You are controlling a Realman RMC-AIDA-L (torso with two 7-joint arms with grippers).
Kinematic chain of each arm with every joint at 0, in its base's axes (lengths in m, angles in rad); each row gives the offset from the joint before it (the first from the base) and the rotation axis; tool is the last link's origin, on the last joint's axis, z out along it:
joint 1: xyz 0 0 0.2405 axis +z
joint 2: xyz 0 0 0 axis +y
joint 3: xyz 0 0 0.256 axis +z
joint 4: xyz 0 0 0 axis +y
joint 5: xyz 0 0 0.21 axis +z
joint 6: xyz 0 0 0 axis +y
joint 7: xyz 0 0 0.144 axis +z
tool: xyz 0 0 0
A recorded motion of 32 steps. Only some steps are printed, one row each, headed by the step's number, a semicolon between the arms.
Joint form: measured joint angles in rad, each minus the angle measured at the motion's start. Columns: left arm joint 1, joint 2, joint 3, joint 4, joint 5, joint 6, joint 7; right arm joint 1, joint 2, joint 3, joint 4, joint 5, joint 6, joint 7.
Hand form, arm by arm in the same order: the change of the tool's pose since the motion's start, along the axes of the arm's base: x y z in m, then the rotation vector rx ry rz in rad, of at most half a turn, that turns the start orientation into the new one. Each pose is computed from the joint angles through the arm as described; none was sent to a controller.
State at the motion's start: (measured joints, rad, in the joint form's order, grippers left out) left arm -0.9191 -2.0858 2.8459 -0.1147 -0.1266 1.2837 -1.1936; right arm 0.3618 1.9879 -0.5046 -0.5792 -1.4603 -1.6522 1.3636
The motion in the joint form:
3: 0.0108 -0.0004 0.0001 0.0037 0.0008 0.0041 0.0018; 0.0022 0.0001 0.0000 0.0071 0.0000 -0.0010 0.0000
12: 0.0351 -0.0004 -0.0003 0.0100 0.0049 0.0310 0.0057; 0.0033 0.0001 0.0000 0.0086 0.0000 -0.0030 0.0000
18: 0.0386 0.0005 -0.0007 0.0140 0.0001 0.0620 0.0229; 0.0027 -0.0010 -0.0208 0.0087 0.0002 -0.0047 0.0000
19: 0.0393 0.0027 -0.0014 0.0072 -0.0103 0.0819 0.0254; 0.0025 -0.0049 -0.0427 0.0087 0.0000 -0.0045 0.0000
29: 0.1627 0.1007 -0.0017 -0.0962 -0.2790 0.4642 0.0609; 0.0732 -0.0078 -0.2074 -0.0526 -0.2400 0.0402 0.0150
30: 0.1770 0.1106 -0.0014 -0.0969 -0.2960 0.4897 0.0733; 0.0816 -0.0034 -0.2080 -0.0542 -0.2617 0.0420 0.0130
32: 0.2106 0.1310 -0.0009 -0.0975 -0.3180 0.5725 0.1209; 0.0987 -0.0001 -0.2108 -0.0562 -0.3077 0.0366 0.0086
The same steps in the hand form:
3: -0.0026 -0.0033 -0.0007 -0.0052 -0.0048 0.0064; -0.0002 0.0002 -0.0013 -0.0038 0.0056 0.0000
12: -0.0073 -0.0123 -0.0013 -0.0262 -0.0253 0.0143; -0.0007 0.0003 -0.0016 -0.0051 0.0072 0.0023
18: -0.0042 -0.0157 -0.0005 -0.0370 -0.0508 -0.0081; -0.0022 0.0001 -0.0046 -0.0229 0.0000 0.0116
19: -0.0034 -0.0153 0.0026 -0.0347 -0.0662 -0.0111; -0.0034 0.0003 -0.0068 -0.0404 -0.0110 0.0199
29: -0.0266 -0.0209 0.0922 0.1177 -0.3672 -0.0107; -0.0229 0.0141 -0.0510 -0.3135 -0.2803 0.1167
30: -0.0299 -0.0235 0.0989 0.1346 -0.3841 -0.0197; -0.0246 0.0151 -0.0547 -0.3272 -0.2957 0.1241
32: -0.0359 -0.0346 0.1133 0.1584 -0.4271 -0.0703; -0.0277 0.0161 -0.0607 -0.3598 -0.3307 0.1459

